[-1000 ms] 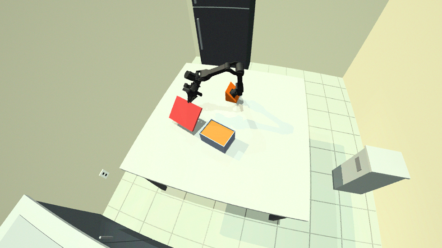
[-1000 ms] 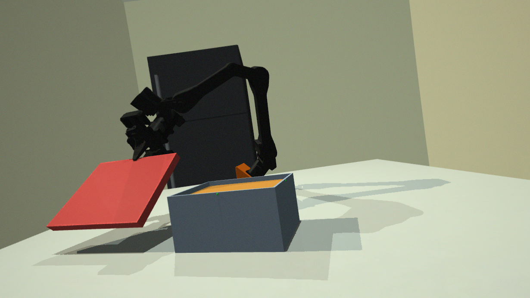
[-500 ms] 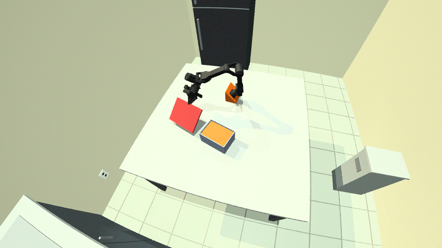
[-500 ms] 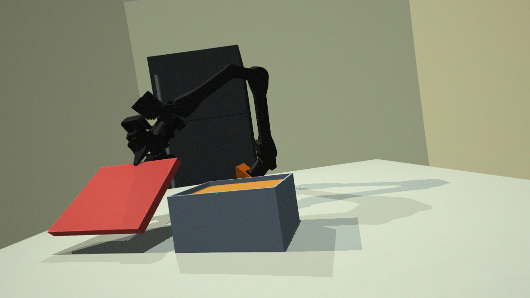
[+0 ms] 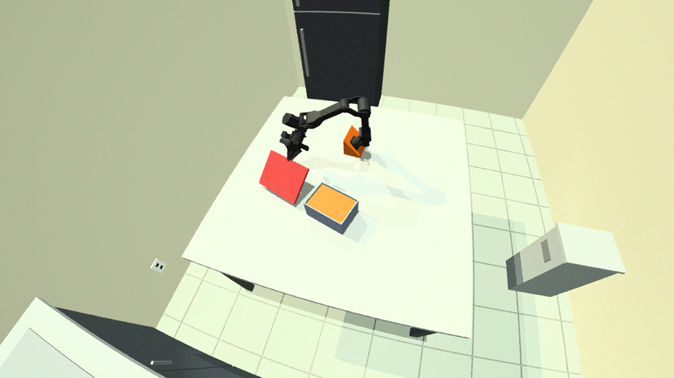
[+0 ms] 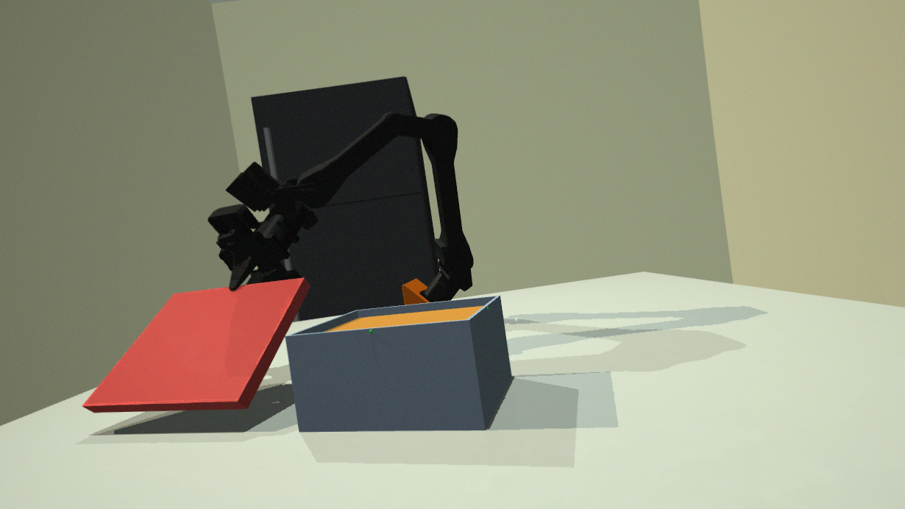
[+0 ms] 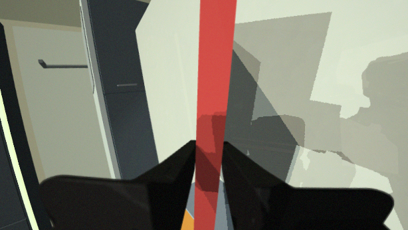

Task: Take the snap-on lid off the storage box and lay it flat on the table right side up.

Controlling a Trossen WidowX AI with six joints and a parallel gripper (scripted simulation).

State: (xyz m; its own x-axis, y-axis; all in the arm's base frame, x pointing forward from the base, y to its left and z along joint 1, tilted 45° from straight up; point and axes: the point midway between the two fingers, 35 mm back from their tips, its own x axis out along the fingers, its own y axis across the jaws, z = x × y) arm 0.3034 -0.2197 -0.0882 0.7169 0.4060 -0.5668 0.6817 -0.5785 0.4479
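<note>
Right now the red lid is 60 mm ahead of my gripper tip, 50 mm below it and 10 mm to the right of it. From my gripper tip the other things lie so: grey-blue storage box: 280 mm to the left, 110 mm ahead, 90 mm below.
</note>
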